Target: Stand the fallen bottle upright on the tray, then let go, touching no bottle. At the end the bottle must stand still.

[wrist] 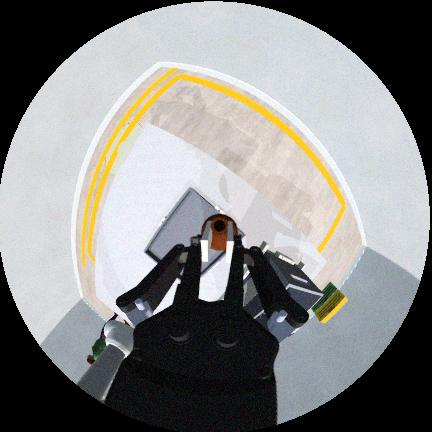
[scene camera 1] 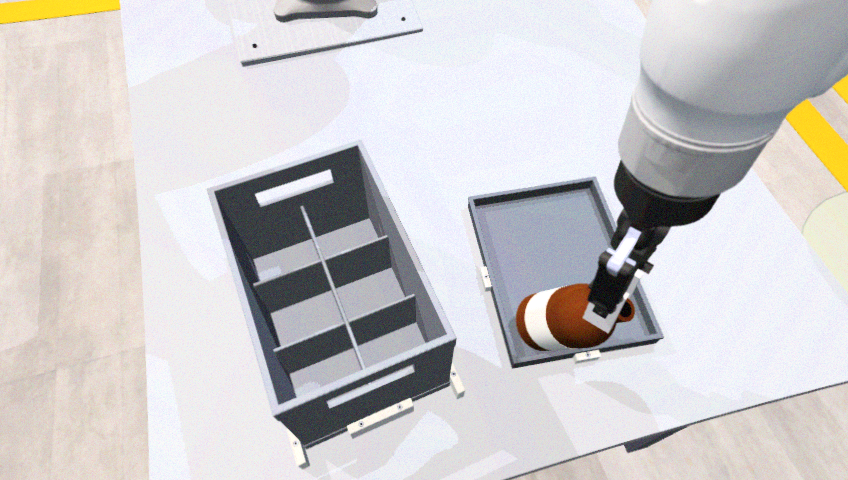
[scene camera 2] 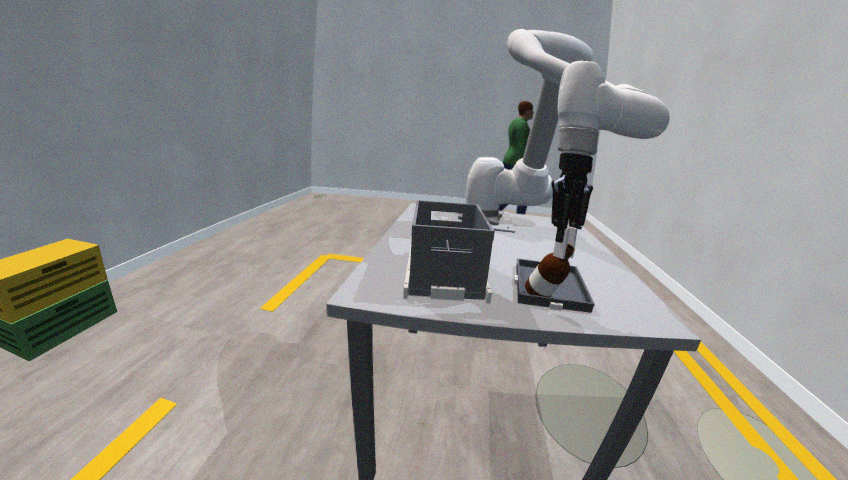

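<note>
The brown bottle with a white band is strongly tilted, its base down at the left and its neck up at the right in the scene views. It is low over the front part of the grey tray; its lower edge seems to be at the tray floor, but contact cannot be told for sure. My gripper points down and is shut on the bottle near its neck. The fingers hide part of the neck; the mouth shows in the wrist view.
A dark divided crate stands left of the tray in the scene views. Small pale blocks sit along crate and tray edges. A person in green stands behind the arm. Yellow and green boxes are off to the side.
</note>
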